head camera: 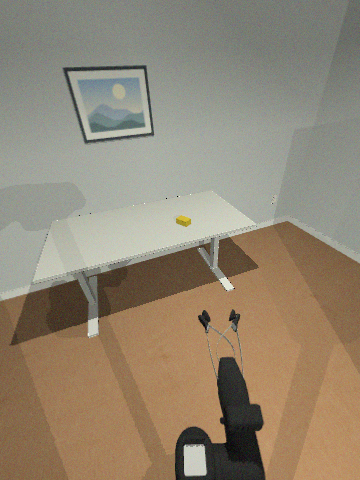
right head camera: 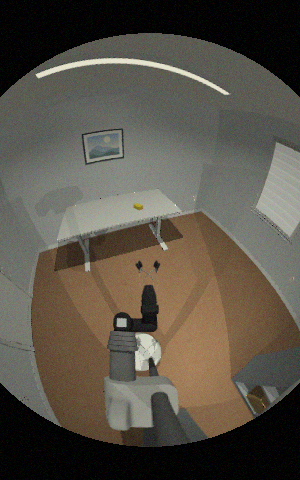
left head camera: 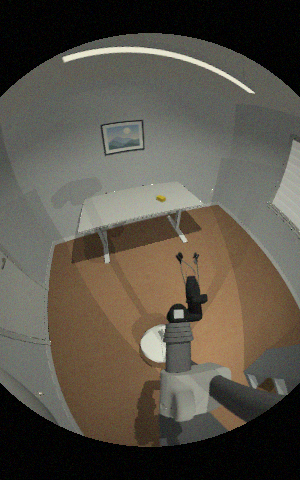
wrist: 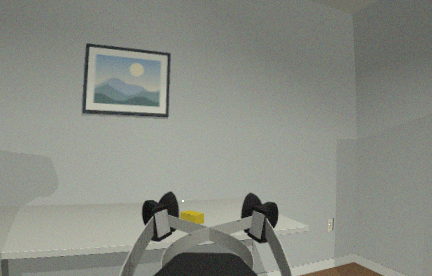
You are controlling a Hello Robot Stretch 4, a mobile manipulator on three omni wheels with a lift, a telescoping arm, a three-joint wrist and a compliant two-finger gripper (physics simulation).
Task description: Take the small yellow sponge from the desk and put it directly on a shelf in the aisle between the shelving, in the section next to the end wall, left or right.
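Frame: origin at the robot's base, x ahead, y left, z up, level; millimetres.
Where they show: gripper, between the fingertips: (head camera: 218, 310) (right head camera: 147, 260) (left head camera: 186, 252) (wrist: 210, 208); robot's base, origin of its link: (right head camera: 140, 350) (left head camera: 160, 342).
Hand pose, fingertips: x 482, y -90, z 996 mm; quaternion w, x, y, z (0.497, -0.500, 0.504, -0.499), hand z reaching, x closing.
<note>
Each offset is from my fingertips to the top centre of the thing. "spot": to the spot under its first point. Level surfaces: height alone.
The small yellow sponge @[1033 mm ahead, 90 mm left, 259 mm down] (head camera: 183, 221) (left head camera: 161, 198) (right head camera: 138, 206) (wrist: 192, 217) lies on the white desk @[303 mm down] (head camera: 125, 235) (left head camera: 115, 207) (right head camera: 100, 217) (wrist: 75, 227), right of the desk's middle. My gripper (head camera: 219, 320) (left head camera: 188, 258) (right head camera: 148, 265) (wrist: 210, 208) is open and empty. It is in front of the desk, apart from the desk and the sponge. In the wrist view the sponge shows beyond the fingers, between them and nearer the left one. A grey shelving unit (left head camera: 275, 367) (right head camera: 275, 367) shows in part at the lower right of both side head views; the aisle does not show.
A framed picture (head camera: 117, 107) (left head camera: 123, 137) (right head camera: 103, 146) (wrist: 126, 82) hangs on the wall above the desk. A window with blinds (left head camera: 295, 185) (right head camera: 282, 185) is in the right wall. The desk's legs (head camera: 93, 310) @[spot: 1244 mm ahead, 216 mm right, 889 mm down] (head camera: 215, 260) stand on the brown floor @[1023 mm down] (head camera: 165, 360).
</note>
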